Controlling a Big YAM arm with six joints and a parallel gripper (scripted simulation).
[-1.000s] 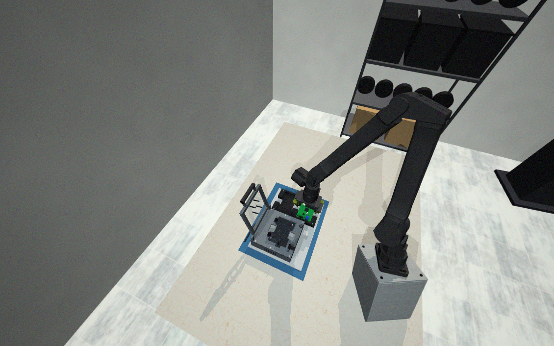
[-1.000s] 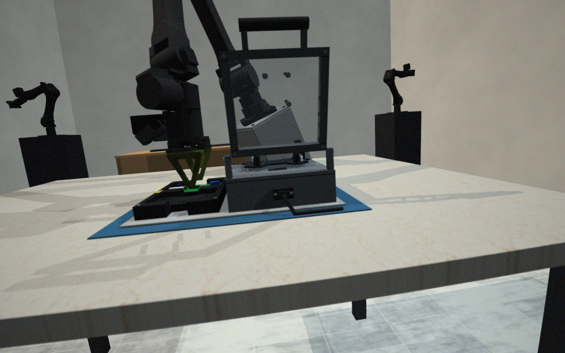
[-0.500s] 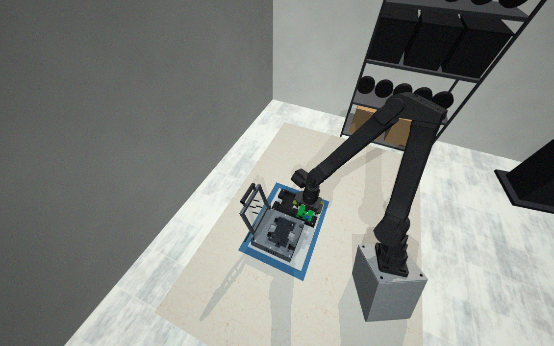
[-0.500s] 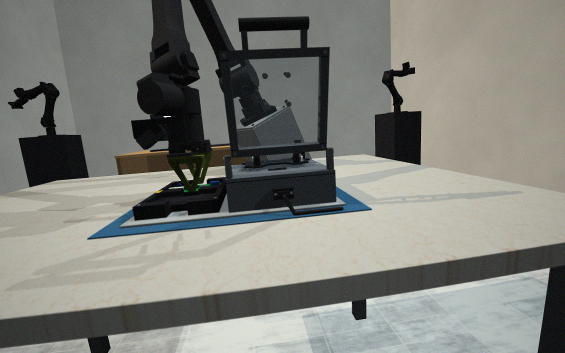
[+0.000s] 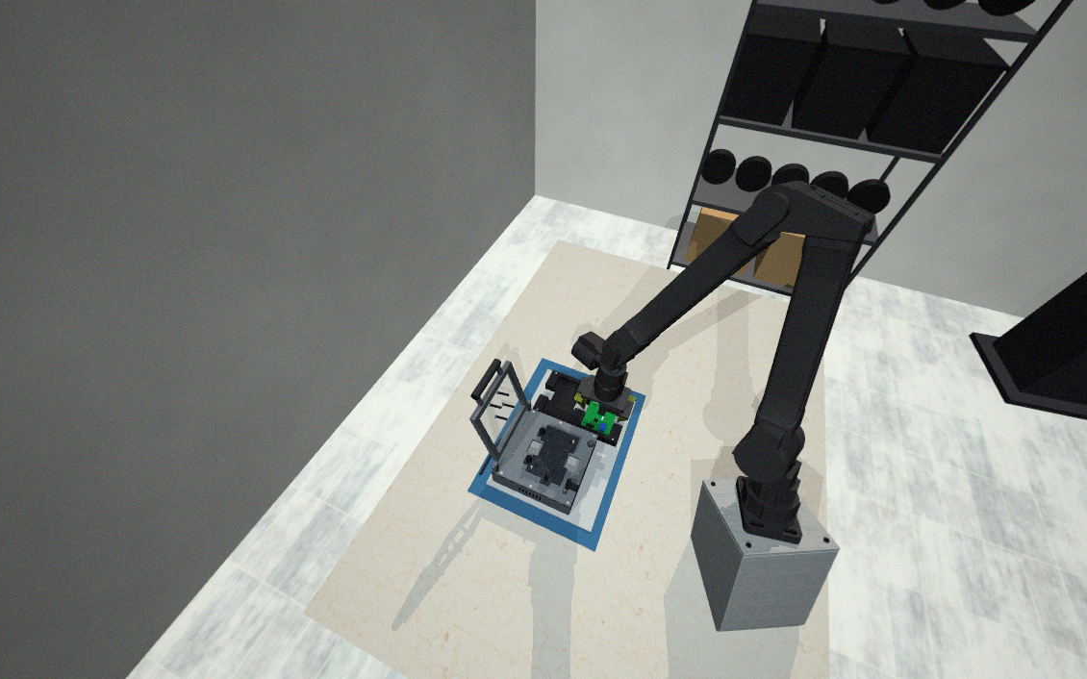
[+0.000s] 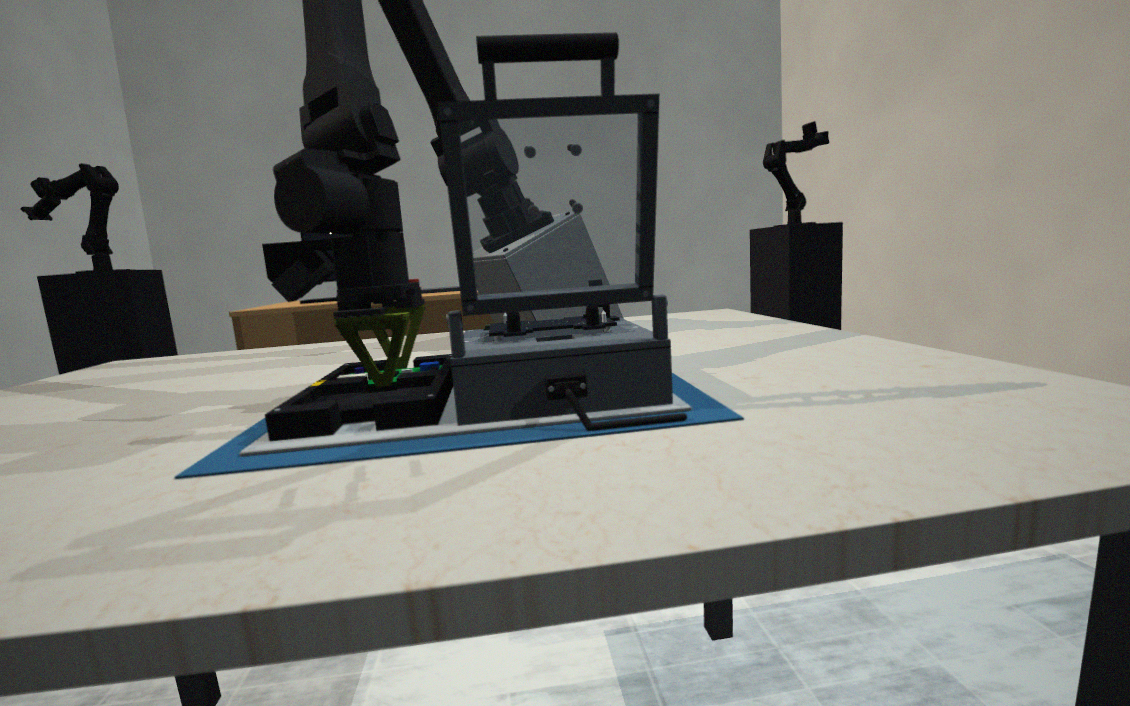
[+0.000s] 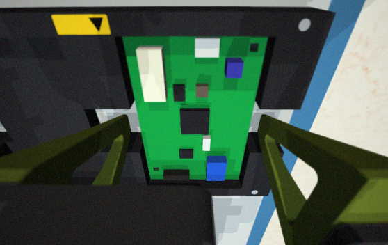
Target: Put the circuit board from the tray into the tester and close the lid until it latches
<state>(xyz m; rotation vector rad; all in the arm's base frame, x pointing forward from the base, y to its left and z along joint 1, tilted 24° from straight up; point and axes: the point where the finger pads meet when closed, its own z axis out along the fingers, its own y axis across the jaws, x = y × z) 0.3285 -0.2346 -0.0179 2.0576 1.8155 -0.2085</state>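
The green circuit board is right at my hand. Also, from my hand: latch hook 230 mm to the left, 60 mm above, 30 mm ahead; dark plate 160 mm to the left, 90 mm ahead, 50 mm above; clear lid 210 mm ahead, 160 mm above, 140 mm to the left.
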